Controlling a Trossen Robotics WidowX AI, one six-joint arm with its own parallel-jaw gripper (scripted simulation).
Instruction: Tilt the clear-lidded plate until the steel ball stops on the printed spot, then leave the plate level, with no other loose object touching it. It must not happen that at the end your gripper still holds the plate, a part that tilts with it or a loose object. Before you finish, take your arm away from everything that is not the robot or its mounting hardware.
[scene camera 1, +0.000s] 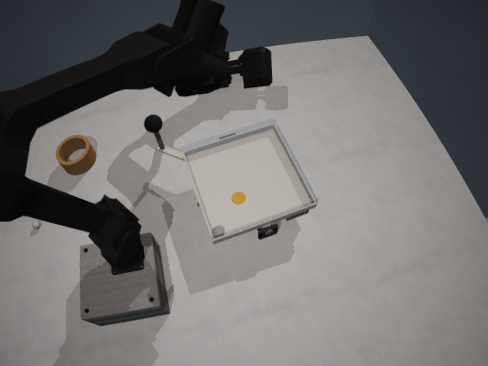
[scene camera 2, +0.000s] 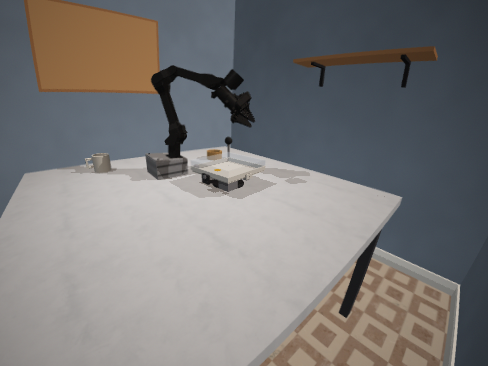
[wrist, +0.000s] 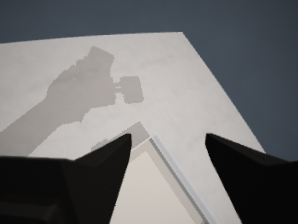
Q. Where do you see my gripper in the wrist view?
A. At 168, 138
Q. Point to a square white plate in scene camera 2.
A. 227, 168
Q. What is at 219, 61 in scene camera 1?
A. My gripper.
